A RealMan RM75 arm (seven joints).
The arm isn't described. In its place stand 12 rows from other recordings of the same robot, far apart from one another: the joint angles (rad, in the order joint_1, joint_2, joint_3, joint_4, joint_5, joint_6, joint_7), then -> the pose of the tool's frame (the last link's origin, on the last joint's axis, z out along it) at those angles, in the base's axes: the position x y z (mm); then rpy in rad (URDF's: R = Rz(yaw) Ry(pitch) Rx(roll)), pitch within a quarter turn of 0, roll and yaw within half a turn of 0.
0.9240 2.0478 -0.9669 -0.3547 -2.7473 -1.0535 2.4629 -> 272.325 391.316 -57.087 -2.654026 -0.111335 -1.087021
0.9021 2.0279 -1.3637 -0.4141 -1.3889 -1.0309 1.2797 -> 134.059 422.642 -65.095 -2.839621 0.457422 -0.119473
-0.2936 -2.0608 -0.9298 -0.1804 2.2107 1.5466 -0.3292 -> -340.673 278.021 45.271 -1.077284 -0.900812 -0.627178
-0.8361 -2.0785 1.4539 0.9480 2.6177 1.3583 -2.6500 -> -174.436 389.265 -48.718 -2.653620 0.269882 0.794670
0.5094 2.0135 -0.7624 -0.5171 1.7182 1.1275 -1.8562 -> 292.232 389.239 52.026 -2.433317 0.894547 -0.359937
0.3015 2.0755 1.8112 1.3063 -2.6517 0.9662 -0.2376 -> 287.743 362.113 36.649 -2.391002 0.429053 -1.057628
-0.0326 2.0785 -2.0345 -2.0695 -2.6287 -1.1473 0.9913 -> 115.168 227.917 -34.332 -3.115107 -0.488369 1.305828
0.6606 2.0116 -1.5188 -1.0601 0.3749 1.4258 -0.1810 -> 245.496 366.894 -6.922 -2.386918 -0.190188 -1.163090
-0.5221 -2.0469 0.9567 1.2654 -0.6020 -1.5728 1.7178 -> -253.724 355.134 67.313 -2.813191 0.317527 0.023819
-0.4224 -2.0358 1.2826 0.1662 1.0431 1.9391 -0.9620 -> -241.995 242.565 -15.092 2.967144 -1.159099 0.502391
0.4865 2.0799 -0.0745 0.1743 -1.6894 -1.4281 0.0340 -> 277.677 301.768 -51.945 -1.889895 0.678853 0.281071
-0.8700 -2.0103 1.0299 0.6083 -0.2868 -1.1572 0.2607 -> -271.051 416.605 1.323 -2.477546 -0.098864 1.307575
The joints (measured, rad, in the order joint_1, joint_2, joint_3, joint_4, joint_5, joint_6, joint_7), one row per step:
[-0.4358, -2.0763, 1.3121, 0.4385, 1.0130, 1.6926, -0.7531]
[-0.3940, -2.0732, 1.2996, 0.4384, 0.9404, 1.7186, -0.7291]
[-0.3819, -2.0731, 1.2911, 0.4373, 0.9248, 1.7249, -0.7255]
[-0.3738, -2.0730, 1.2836, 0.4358, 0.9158, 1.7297, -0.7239]
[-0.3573, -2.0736, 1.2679, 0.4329, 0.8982, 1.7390, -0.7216]
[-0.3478, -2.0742, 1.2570, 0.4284, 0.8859, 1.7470, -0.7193]
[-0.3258, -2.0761, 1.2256, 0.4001, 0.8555, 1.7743, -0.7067]
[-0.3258, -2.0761, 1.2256, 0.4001, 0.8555, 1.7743, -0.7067]
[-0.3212, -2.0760, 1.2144, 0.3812, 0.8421, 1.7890, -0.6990]
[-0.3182, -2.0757, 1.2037, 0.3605, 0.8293, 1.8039, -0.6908]
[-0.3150, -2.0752, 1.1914, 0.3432, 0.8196, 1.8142, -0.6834]
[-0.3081, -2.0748, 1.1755, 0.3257, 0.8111, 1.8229, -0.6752]
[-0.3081, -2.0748, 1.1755, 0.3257, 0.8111, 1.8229, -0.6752]
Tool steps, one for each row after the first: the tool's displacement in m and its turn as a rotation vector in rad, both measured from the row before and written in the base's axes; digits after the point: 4 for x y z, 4 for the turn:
[-0.0096, -0.0045, 0.0128, 0.0708, -0.0598, 0.0413]
[-0.0034, -0.0014, 0.0035, 0.0184, -0.0157, 0.0157]
[-0.0025, -0.0011, 0.0024, 0.0119, -0.0105, 0.0113]
[-0.0050, -0.0023, 0.0047, 0.0237, -0.0215, 0.0235]
[-0.0032, -0.0017, 0.0030, 0.0160, -0.0156, 0.0149]
[-0.0098, -0.0060, 0.0066, 0.0410, -0.0419, 0.0431]
[0.0000, 0.0000, 0.0000, 0.0000, 0.0000, 0.0000]
[-0.0037, -0.0025, 0.0022, 0.0154, -0.0176, 0.0151]
[-0.0035, -0.0024, 0.0019, 0.0146, -0.0168, 0.0144]
[-0.0035, -0.0019, 0.0019, 0.0150, -0.0127, 0.0159]
[-0.0048, -0.0026, 0.0021, 0.0178, -0.0118, 0.0225]
[0.0000, 0.0000, 0.0000, 0.0000, 0.0000, 0.0000]

